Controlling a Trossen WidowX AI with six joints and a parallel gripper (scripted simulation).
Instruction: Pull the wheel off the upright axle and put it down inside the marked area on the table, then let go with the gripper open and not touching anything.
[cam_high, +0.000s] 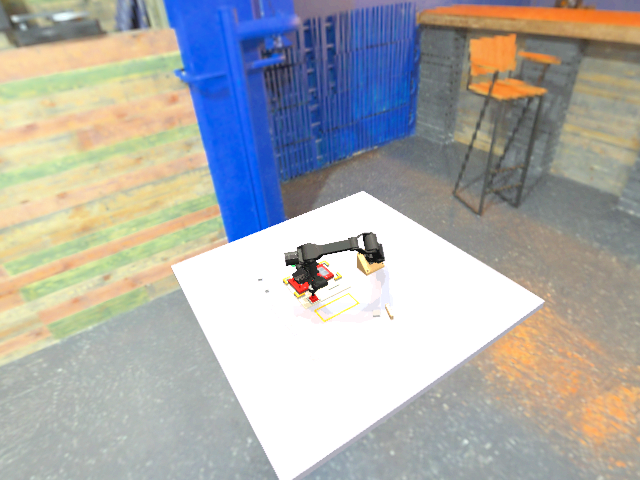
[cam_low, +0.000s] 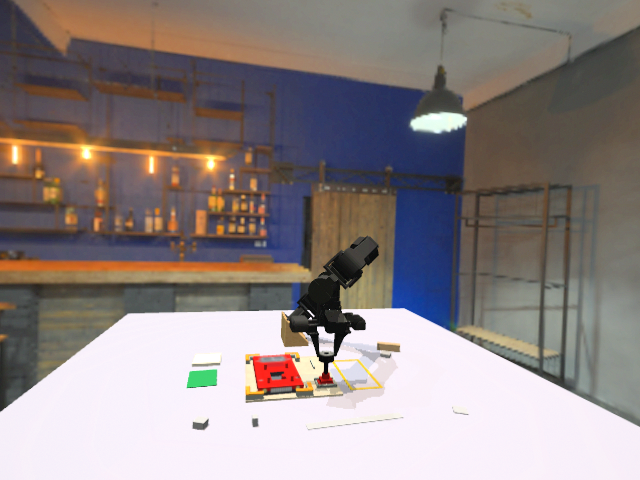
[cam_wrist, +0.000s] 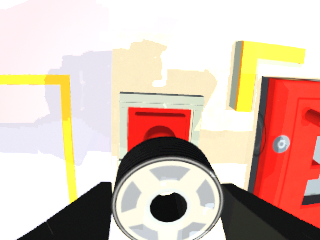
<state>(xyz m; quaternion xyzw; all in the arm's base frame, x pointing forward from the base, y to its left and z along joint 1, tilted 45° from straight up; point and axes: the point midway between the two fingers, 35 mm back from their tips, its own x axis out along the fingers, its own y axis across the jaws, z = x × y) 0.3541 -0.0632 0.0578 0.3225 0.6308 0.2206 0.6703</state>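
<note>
The axle lies 40 mm below my gripper tip. Also, from my gripper tip: wheel: right at my gripper tip; then green patch: 120 mm behind, 290 mm to the right, 70 mm below; then thin strip: 170 mm ahead, 70 mm below.
</note>
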